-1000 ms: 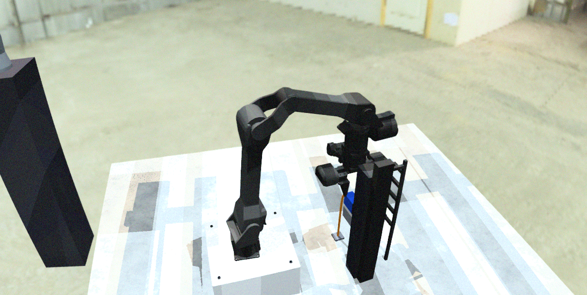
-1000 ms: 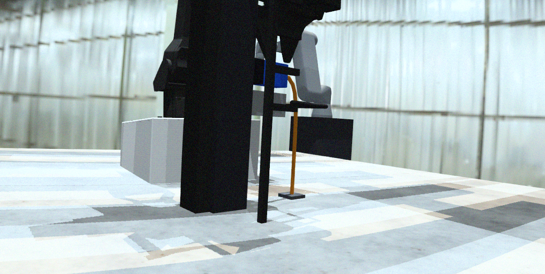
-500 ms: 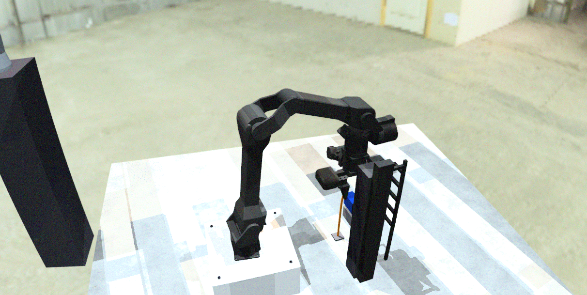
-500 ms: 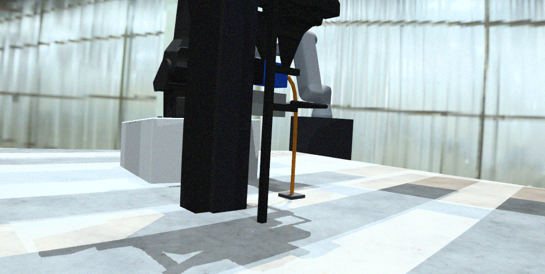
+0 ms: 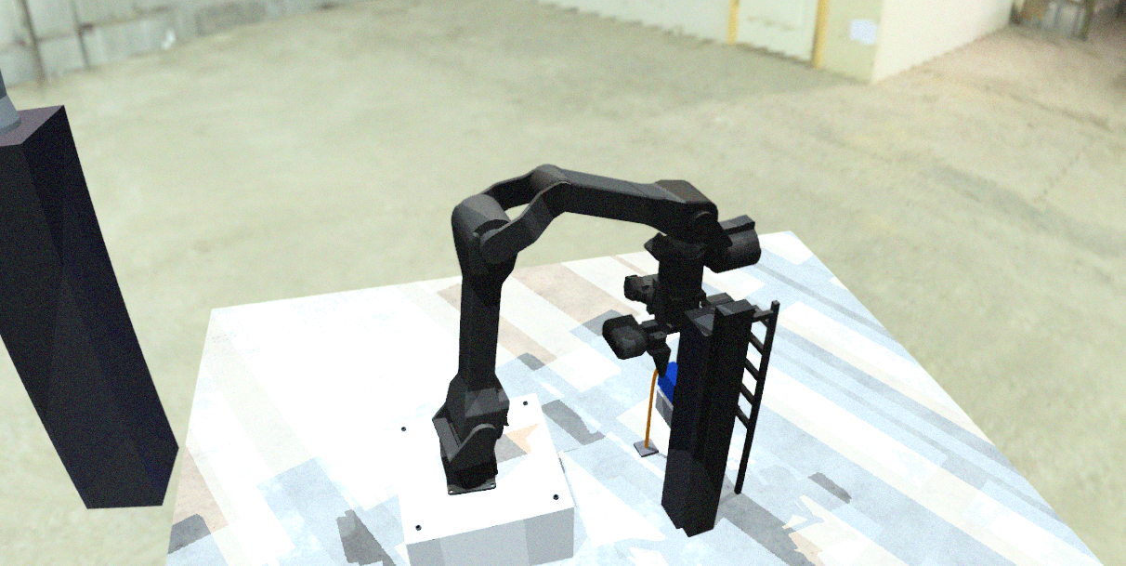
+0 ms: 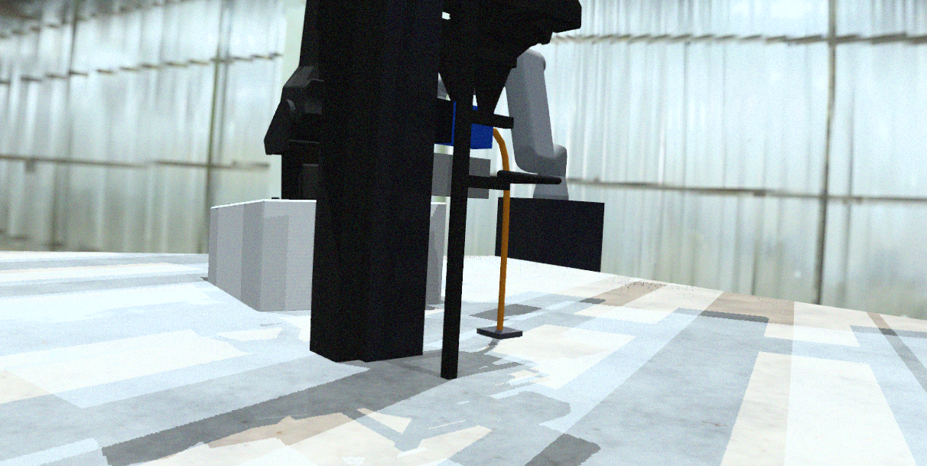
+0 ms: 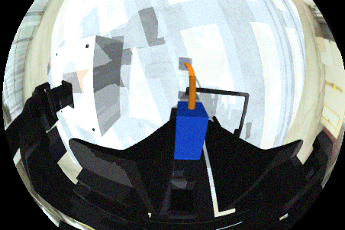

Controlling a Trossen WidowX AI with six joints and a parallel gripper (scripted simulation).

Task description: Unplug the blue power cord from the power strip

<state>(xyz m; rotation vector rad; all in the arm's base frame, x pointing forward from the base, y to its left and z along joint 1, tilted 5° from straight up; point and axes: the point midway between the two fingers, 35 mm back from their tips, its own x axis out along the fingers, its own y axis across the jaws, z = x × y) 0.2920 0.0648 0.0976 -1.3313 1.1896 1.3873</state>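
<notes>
The blue plug is 1 cm ahead of my gripper tip and 3 cm to the right of it. From my gripper tip the other things lie so: tall black upright block 2 cm ahead, 12 cm to the right; small grey pad 1 cm behind, 5 cm to the left, 19 cm below; thin black ladder-like rail 10 cm ahead, 7 cm to the right, 2 cm below.
</notes>
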